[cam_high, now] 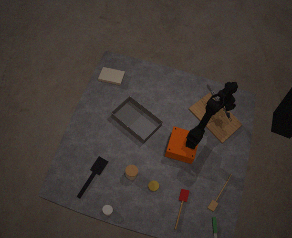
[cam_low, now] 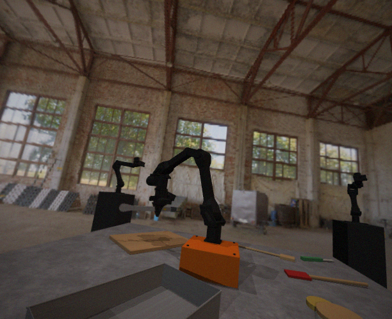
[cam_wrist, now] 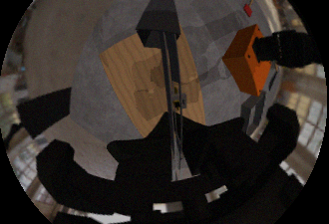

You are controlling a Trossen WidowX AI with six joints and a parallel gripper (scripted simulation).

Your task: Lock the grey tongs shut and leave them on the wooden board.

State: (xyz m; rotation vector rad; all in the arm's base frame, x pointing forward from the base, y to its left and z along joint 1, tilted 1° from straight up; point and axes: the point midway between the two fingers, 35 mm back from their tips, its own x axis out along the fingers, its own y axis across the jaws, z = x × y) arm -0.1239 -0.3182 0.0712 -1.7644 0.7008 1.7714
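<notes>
The wooden board is 12 cm below my gripper tip. Round my gripper tip: red spatula 5 cm ahead, 71 cm to the left, 12 cm below; roasting tin 53 cm ahead, 24 cm to the left, 9 cm below; cream block 84 cm ahead, 5 cm to the right, 11 cm below.
</notes>
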